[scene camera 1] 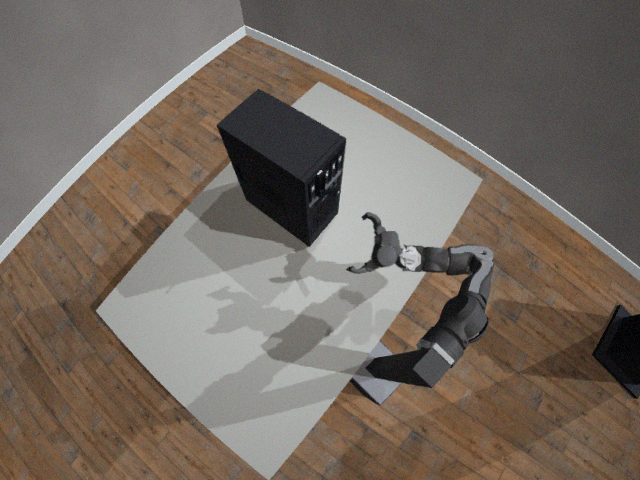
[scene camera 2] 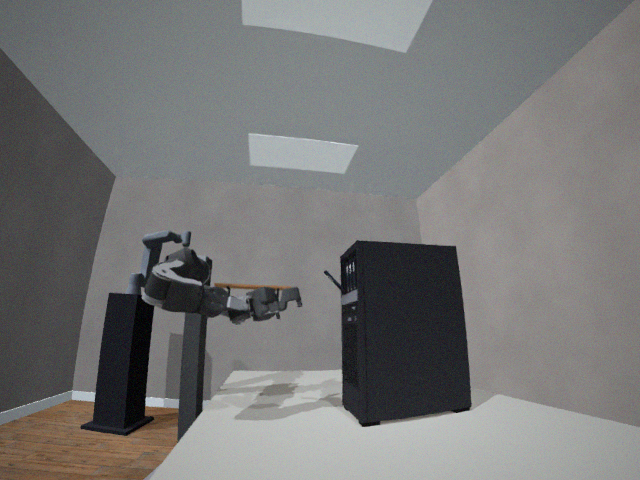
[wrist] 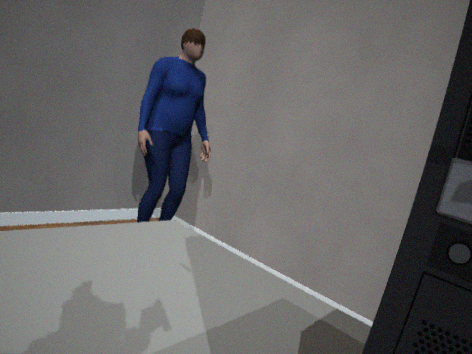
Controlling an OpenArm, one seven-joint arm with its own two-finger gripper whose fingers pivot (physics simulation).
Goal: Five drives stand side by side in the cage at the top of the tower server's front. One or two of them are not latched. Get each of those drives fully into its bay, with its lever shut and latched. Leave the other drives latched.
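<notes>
The black tower server (scene camera 1: pixel 279 135) (scene camera 2: pixel 413 330) (wrist: pixel 407 260) stands upright on the pale table top (scene camera 1: pixel 413 170) (scene camera 2: pixel 413 449) (wrist: pixel 60 265). One drive lever (scene camera 1: pixel 320 180) (scene camera 2: pixel 332 279) sticks out and up from the cage at the top of its front; in scene camera 1 it looks like the second drive from the lower-left end. The other drives look flush, but their latches are too small to judge. My gripper (scene camera 1: pixel 360 242) (scene camera 2: pixel 288 310) is open and empty, apart from the server's front and lower than the lever. Its fingers do not show in the wrist view, where the drives are out of frame.
A person in blue (wrist: pixel 175 95) stands beyond the table, near the wall corner in the wrist view. A black pedestal (scene camera 1: pixel 622 351) (scene camera 2: pixel 121 356) stands on the floor away from the table, behind the arm. Walls rise beyond the table.
</notes>
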